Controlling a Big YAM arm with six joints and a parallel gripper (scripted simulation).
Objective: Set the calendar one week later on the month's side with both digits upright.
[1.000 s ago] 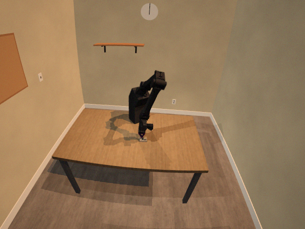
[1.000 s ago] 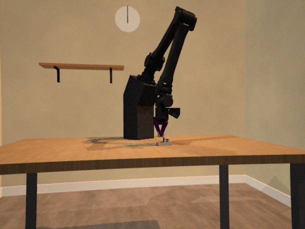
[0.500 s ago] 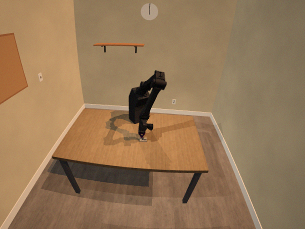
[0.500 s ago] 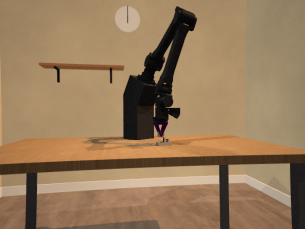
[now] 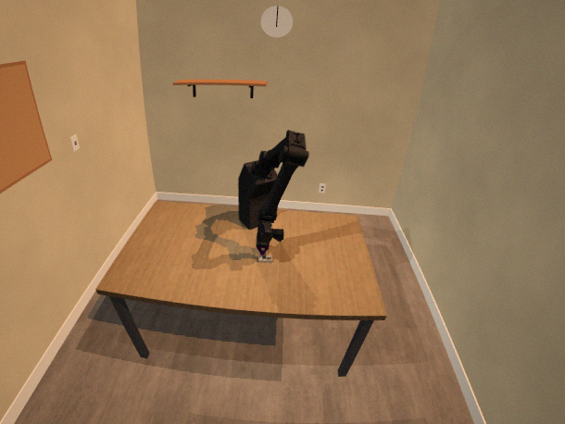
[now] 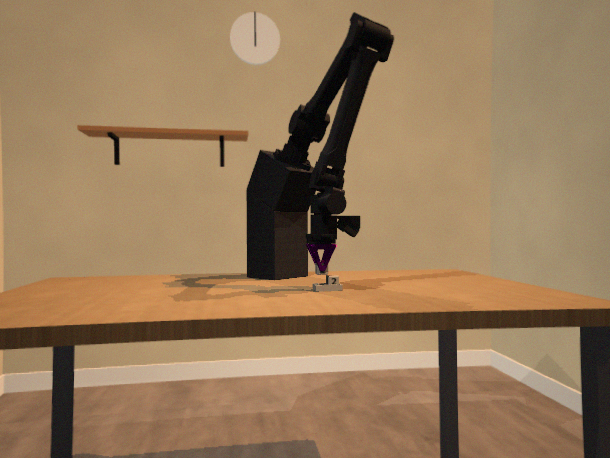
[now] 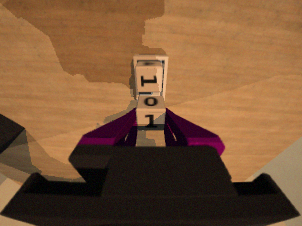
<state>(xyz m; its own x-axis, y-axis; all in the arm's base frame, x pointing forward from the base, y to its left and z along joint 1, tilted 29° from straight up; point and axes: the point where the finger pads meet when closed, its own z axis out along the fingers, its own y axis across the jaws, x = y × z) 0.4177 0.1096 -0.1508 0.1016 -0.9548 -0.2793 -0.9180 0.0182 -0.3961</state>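
My hand is 5 cm above the tray and 2 cm to the right of it.
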